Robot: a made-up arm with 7 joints.
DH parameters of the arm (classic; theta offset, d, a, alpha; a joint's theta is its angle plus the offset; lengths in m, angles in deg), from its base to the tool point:
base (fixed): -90 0.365 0.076 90
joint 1: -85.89 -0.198 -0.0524 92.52
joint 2: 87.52 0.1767 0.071 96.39
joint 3: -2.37 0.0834 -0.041 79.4
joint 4: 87.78 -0.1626 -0.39 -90
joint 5: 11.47 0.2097 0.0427 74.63
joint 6: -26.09 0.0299 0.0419 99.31
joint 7: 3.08 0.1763 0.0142 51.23
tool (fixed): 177.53 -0.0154 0 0
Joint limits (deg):
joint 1: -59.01..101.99
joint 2: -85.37..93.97
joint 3: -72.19..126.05
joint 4: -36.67..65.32
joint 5: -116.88..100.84
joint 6: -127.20..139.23
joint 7: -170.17..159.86
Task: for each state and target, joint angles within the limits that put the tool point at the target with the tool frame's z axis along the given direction. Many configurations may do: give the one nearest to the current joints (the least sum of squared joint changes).
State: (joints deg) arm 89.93 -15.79 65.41 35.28 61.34 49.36 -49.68
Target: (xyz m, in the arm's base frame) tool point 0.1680 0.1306 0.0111 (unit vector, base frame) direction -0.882 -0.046 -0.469
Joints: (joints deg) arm 101.99 -21.99 52.85 14.67 39.14 24.13 -58.70
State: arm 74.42 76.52 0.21 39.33 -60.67 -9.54 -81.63
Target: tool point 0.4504 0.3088 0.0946 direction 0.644 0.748 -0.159
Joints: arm 81.69 87.24 5.91 47.86 -40.10 -14.82 -119.29
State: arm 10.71 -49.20 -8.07 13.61 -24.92 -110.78 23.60
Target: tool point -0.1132 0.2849 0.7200 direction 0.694 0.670 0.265
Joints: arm 7.69 -63.34 24.96 18.96 -65.91 -127.20 2.68
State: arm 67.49 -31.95 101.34 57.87 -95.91 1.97 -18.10
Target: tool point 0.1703 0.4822 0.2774 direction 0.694 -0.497 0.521
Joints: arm 33.56 -46.23 98.69 65.32 -102.79 -28.44 -19.44
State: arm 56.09 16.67 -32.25 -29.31 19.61 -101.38 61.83
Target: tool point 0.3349 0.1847 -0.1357 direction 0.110 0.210 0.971
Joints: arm 77.28 -6.95 -57.60 -32.27 64.12 -57.32 99.04
